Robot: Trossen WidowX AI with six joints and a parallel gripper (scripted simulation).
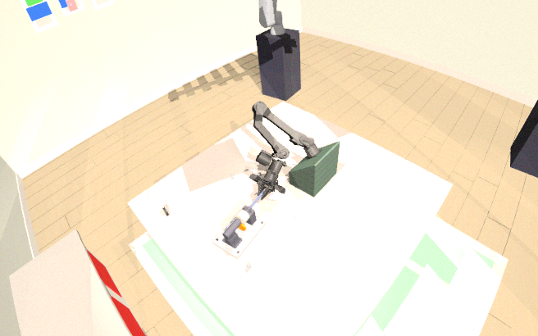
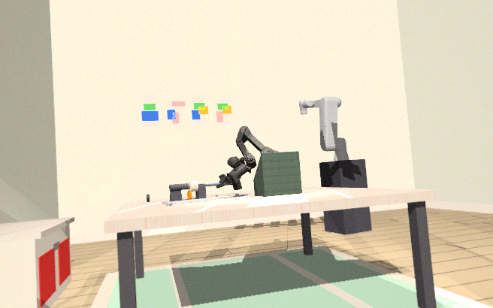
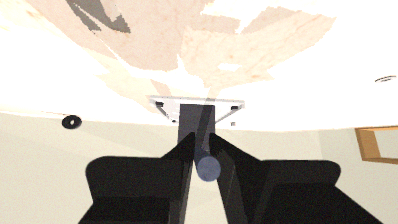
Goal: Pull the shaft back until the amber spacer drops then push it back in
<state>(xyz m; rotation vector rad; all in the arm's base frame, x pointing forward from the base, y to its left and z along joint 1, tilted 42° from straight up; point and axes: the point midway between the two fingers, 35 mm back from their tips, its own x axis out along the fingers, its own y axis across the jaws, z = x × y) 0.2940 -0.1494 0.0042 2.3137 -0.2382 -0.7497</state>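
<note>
The blue-grey shaft is 6 cm ahead of my gripper tip and 2 cm above it. Also, from my gripper tip: white spacer 13 cm ahead, 2 cm above, 1 cm to the left; then amber spacer 16 cm ahead, 3 cm below, 1 cm to the left; then small dark ring 39 cm to the right, 31 cm ahead, 4 cm below.
</note>
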